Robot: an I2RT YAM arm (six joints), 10 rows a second.
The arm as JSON. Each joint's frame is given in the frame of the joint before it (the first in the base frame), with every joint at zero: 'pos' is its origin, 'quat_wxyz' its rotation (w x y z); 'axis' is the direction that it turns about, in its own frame. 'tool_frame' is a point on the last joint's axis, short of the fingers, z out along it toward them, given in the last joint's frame.
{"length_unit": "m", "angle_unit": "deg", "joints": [
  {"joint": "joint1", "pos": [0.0, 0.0, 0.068], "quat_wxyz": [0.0, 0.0, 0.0, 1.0], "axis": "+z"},
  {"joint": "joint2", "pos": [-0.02, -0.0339, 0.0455], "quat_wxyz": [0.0, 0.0, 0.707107, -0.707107], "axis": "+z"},
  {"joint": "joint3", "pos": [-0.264, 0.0, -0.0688], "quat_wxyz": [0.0, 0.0, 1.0, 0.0], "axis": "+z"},
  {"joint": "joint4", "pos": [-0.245, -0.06, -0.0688], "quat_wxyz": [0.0, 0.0, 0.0, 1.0], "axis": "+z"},
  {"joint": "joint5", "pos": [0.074, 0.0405, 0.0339], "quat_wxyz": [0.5, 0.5, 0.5, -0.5], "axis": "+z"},
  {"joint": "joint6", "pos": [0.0, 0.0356, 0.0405], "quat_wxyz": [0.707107, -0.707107, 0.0, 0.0], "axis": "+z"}
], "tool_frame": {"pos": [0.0, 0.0, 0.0], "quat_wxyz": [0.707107, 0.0, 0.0, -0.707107]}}
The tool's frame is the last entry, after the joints.
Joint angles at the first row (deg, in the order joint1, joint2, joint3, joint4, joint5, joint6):
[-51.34 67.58 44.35 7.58 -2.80 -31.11]
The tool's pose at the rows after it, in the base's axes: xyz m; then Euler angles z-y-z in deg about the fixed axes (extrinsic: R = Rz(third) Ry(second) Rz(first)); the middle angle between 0 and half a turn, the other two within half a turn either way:
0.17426 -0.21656 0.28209 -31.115 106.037 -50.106
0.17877 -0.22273 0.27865 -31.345 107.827 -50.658
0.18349 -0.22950 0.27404 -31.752 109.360 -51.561
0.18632 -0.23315 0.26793 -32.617 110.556 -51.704
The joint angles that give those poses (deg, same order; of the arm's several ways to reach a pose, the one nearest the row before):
[-51.33 68.88 44.29 8.55 -1.17 -31.45]
[-51.33 71.04 45.62 7.59 -0.64 -31.55]
[-51.33 73.38 46.77 7.25 0.22 -31.68]
[-51.33 74.92 46.93 7.43 0.35 -32.49]

